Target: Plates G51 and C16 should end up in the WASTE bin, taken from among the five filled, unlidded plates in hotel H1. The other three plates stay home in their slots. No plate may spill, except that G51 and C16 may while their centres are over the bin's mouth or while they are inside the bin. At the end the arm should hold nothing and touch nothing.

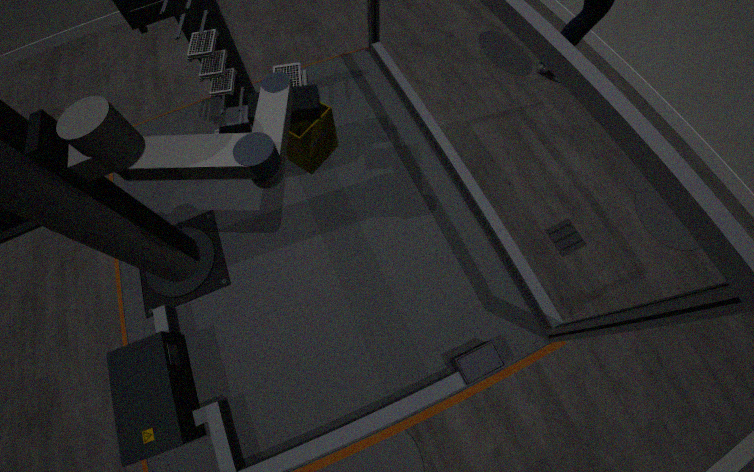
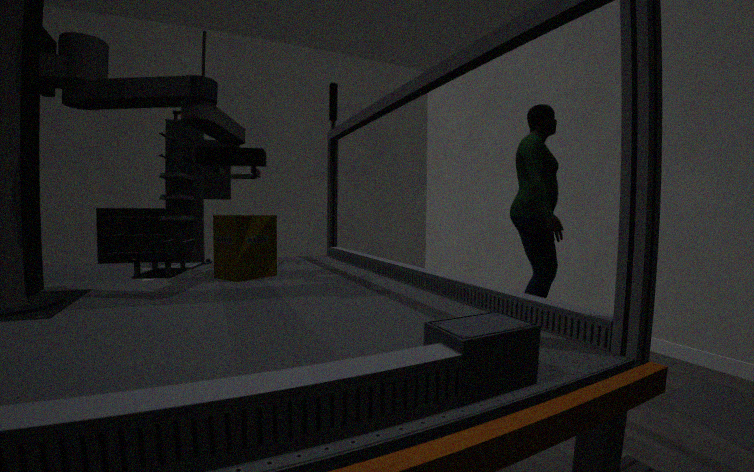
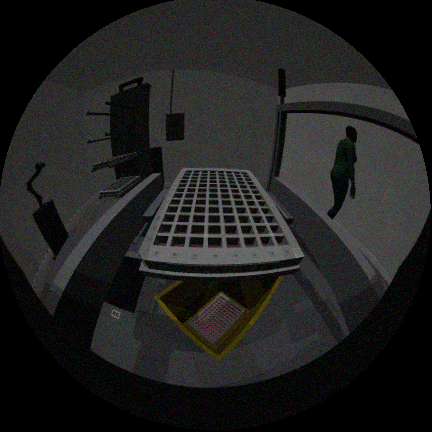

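Pixels of known places: gripper, fingertip midpoint: (image 3: 217, 182); arm's base, origin of the base link: (image 1: 182, 262) (image 2: 0, 311).
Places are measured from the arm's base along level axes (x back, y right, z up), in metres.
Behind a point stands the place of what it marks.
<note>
My gripper (image 1: 289, 75) {y -0.266, x -0.561, z 0.348 m} (image 2: 246, 173) {y -0.266, x -0.561, z 0.348 m} (image 3: 217, 182) {y -0.266, x -0.561, z 0.348 m} is shut on plate C16 (image 3: 215, 254) {y -0.197, x -0.538, z 0.341 m}, a pale gridded plate, held level by its long sides; its label cannot be read now. It is high above the yellow WASTE bin (image 1: 312, 141) {y -0.162, x -0.569, z 0.155 m} (image 2: 244, 247) {y -0.155, x -0.557, z 0.115 m} (image 3: 175, 317) {y -0.206, x -0.496, z 0.213 m}; whether its centre is over the mouth I cannot tell. Another plate (image 3: 217, 318) {y -0.230, x -0.568, z 0.027 m} with reddish wells lies inside the bin, its label unreadable. Hotel H1 (image 2: 176, 139) {y -0.606, x -0.338, z 0.509 m} (image 3: 131, 117) {y -0.593, x -0.388, z 0.477 m} stands beside the bin. Its three plates show as an upper plate (image 1: 201, 43) {y -0.530, x -0.346, z 0.363 m}, a middle plate (image 1: 212, 62) {y -0.537, x -0.347, z 0.285 m} and a lower plate (image 1: 222, 81) {y -0.532, x -0.348, z 0.206 m}.
The arm's column (image 1: 119, 228) {y 0.057, x -0.049, z 0.362 m} stands at the left. A dark cabinet (image 1: 141, 389) {y 0.382, x 0.117, z 0.128 m} and a low grey box (image 1: 478, 361) {y 0.663, x -0.746, z 0.088 m} (image 2: 495, 353) {y 0.705, x -0.737, z 0.066 m} are at the near edge. Low rails (image 1: 461, 166) {y 0.077, x -1.030, z 0.060 m} (image 2: 456, 289) {y 0.295, x -1.004, z 0.038 m} border the cell. A person in green (image 2: 535, 172) (image 3: 344, 162) is beyond the framed barrier.
</note>
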